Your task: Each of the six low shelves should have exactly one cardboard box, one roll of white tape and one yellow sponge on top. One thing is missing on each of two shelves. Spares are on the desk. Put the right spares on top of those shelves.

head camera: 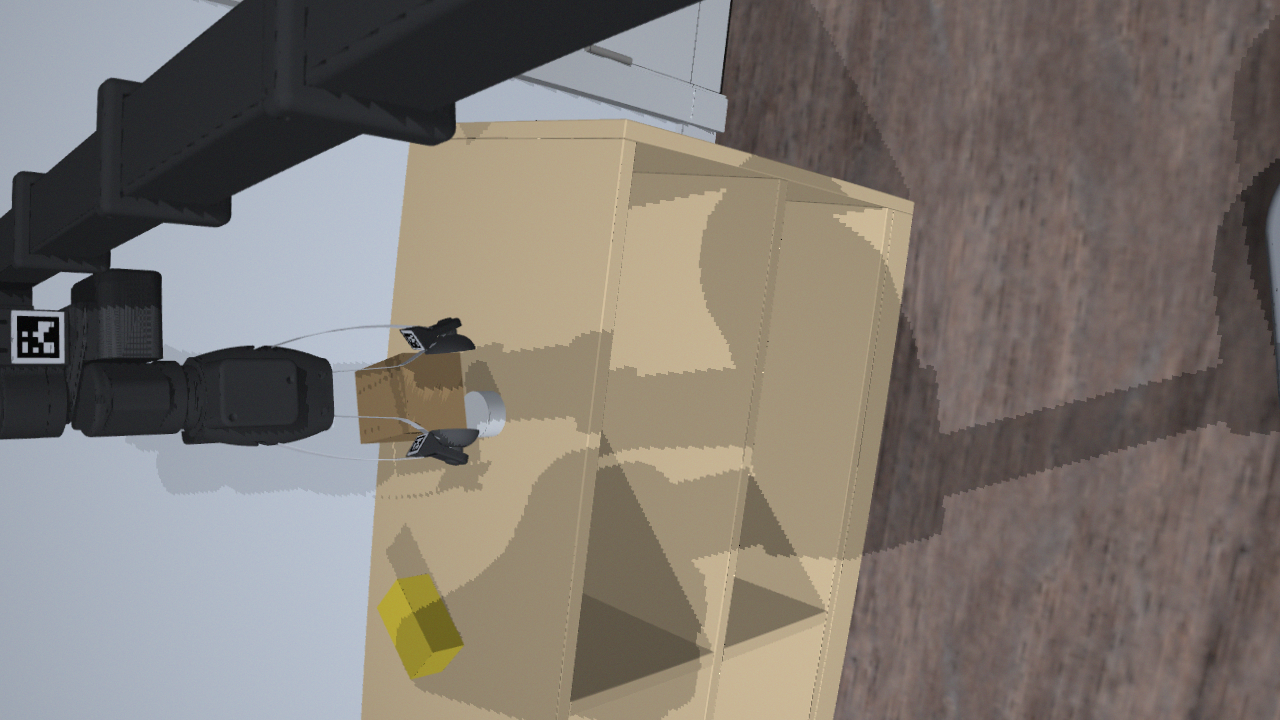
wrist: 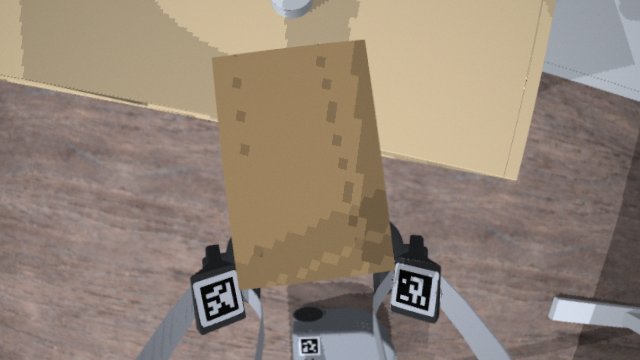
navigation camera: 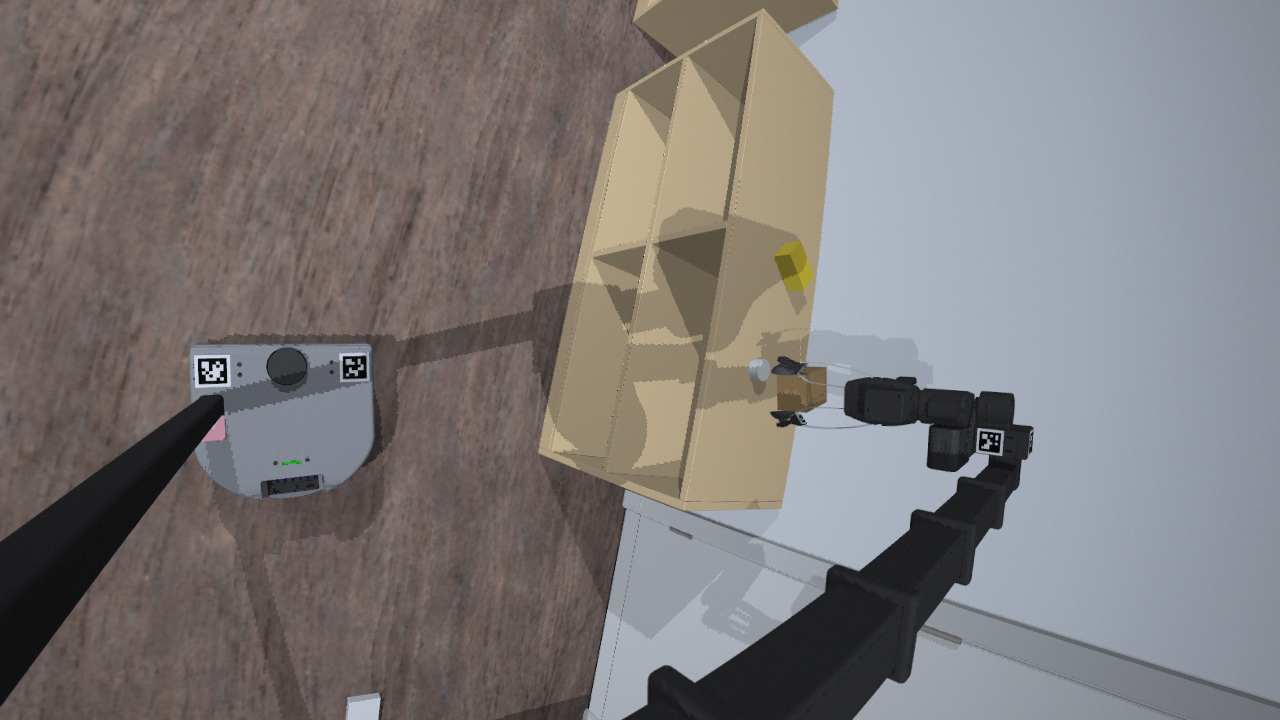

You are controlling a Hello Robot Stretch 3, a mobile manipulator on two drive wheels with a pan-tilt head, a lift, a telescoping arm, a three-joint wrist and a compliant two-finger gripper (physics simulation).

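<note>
A low tan shelf (head camera: 519,223) (navigation camera: 778,161) (wrist: 450,100) stands against the wall. On its top are a yellow sponge (head camera: 420,626) (navigation camera: 793,265) and a white roll of tape (head camera: 484,413) (navigation camera: 759,369) (wrist: 292,6). My gripper (head camera: 456,391) (navigation camera: 787,392) (wrist: 315,247) is shut on a cardboard box (head camera: 411,402) (navigation camera: 801,389) (wrist: 295,150), with one finger on each side. The box is over the rear part of the shelf top, close to the tape. Whether it touches the tape or the top cannot be told. The desk's top does not show.
A light grey cabinet (head camera: 684,53) (navigation camera: 760,573) stands beside the shelf's end, under my arm. Part of another tan shelf (navigation camera: 733,17) shows beyond the far end. My base (navigation camera: 295,411) (wrist: 340,330) is on the wooden floor. A white bar (navigation camera: 363,707) (wrist: 590,312) is near the floor.
</note>
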